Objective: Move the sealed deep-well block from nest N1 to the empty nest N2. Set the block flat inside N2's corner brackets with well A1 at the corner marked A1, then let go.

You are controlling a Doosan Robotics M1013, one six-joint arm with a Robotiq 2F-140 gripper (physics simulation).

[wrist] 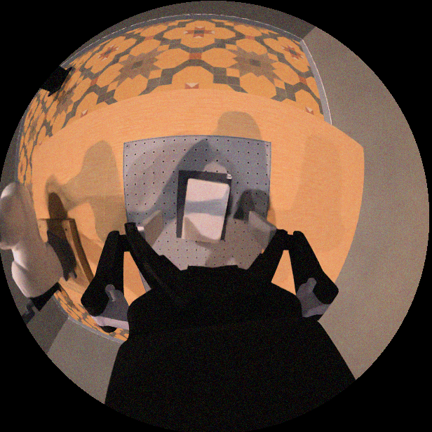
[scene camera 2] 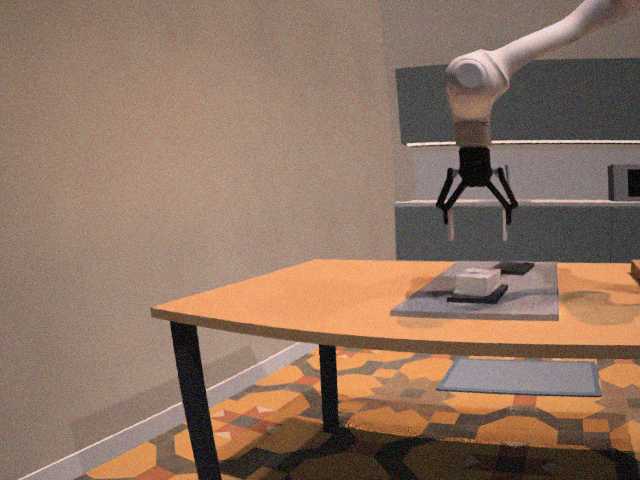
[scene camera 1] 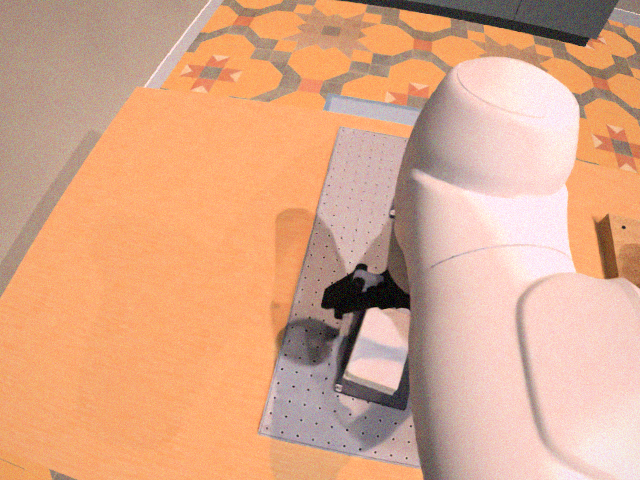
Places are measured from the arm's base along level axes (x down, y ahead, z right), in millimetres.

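Pixels of known places: gripper, fingertip midpoint: [scene camera 2: 478, 240] [scene camera 1: 390, 334].
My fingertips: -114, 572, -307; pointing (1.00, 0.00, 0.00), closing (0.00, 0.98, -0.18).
Note:
Behind a point stands the place of what it marks, as x, y, z.
The white block [scene camera 1: 379, 351] @(-37, 575, -311) [scene camera 2: 476, 282] @(-25, 556, -358) [wrist: 207, 202] sits on a dark nest [scene camera 1: 369, 396] @(7, 562, -374) [scene camera 2: 467, 299] @(10, 568, -381) [wrist: 200, 175] near one end of the perforated plate. Its sides run about parallel to the nest's edges; the views do not settle whether it lies fully flat. A small white label shows at one nest corner, too small to read, and the well marks cannot be made out. Another dark nest [scene camera 2: 522, 268] @(3, 541, 11) lies farther back on the plate. My gripper [scene camera 2: 478, 238] @(-114, 572, -307) [wrist: 205, 219] is open and empty, well above the block, its fingers wide apart. In scene camera 1 the arm hides part of the block.
The grey perforated plate [scene camera 1: 289, 413] @(18, 670, -449) [scene camera 2: 542, 307] @(18, 385, -372) [wrist: 142, 165] lies on the wooden table [scene camera 1: 155, 258] @(31, 1040, -296) [scene camera 2: 310, 299] @(31, 968, -447) [wrist: 320, 175]. A wooden box [scene camera 1: 628, 245] @(-7, 140, 116) [scene camera 2: 635, 268] @(4, 175, 104) stands off to the side. The white arm [scene camera 1: 475, 335] @(-491, 555, -434) [scene camera 2: 537, 43] @(-546, 365, -372) reaches over the plate.

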